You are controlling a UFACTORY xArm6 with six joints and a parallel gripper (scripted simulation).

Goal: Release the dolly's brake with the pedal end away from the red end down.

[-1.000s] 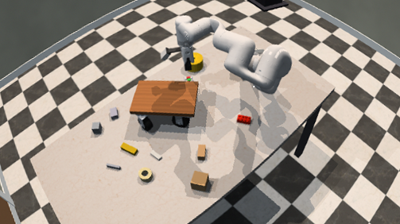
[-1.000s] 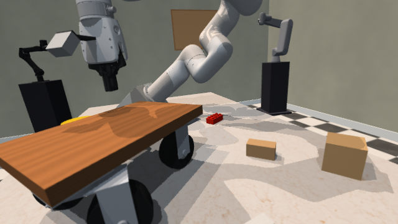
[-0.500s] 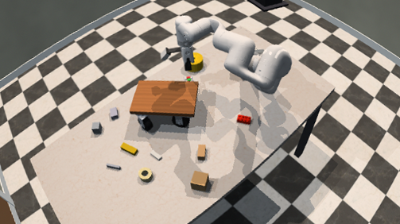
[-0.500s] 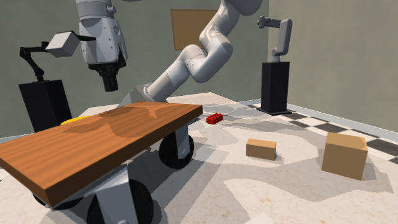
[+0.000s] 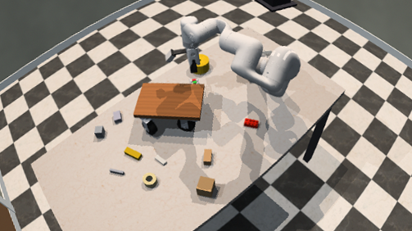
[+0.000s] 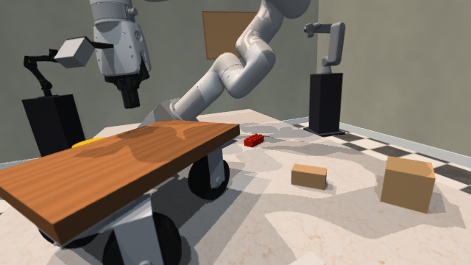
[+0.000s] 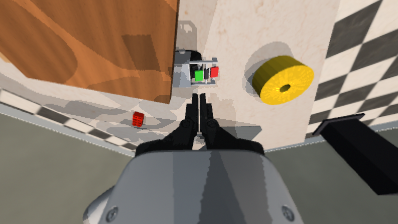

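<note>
The brake pedal is 100 mm below my hand and 10 mm to the right of it. From my hand the other things lie so: yellow ring (170 mm to the right, 150 mm below, 110 mm behind); red brick (300 mm to the left, 170 mm below, 130 mm behind).
</note>
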